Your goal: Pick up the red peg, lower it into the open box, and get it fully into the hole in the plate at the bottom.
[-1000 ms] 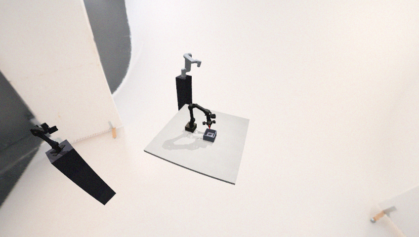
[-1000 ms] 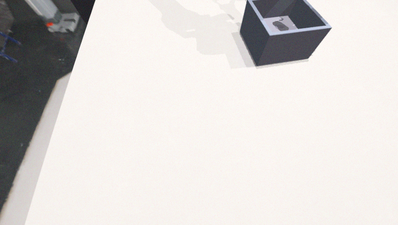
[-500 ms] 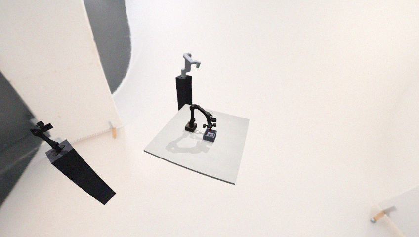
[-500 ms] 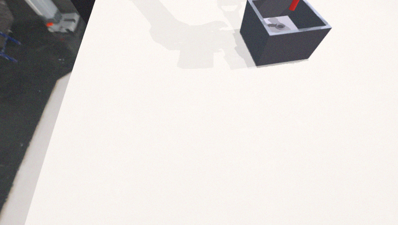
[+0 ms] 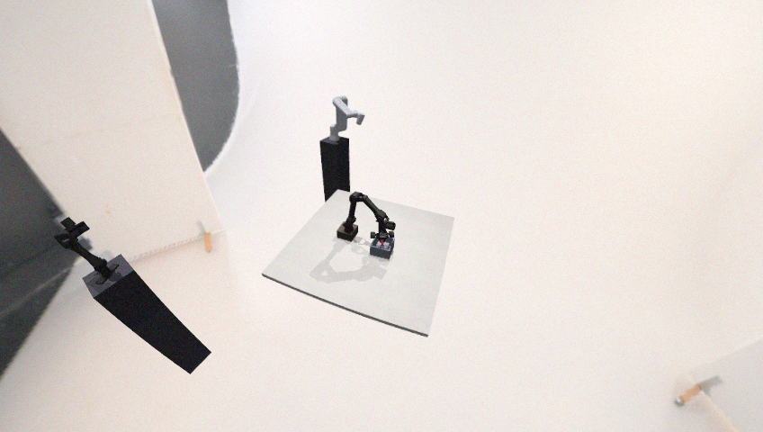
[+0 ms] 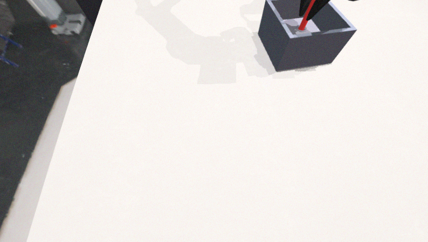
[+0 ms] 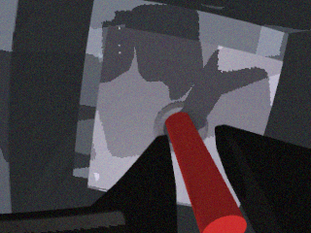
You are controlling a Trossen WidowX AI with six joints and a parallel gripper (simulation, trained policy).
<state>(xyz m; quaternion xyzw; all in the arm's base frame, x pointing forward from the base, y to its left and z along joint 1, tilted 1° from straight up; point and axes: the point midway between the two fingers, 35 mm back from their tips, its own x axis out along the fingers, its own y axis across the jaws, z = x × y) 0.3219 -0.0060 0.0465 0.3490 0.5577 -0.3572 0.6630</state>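
Now: the red peg 10 mm to the left of my gripper tip. The rest, counted from my gripper tip: grey-blue box 60 mm below.
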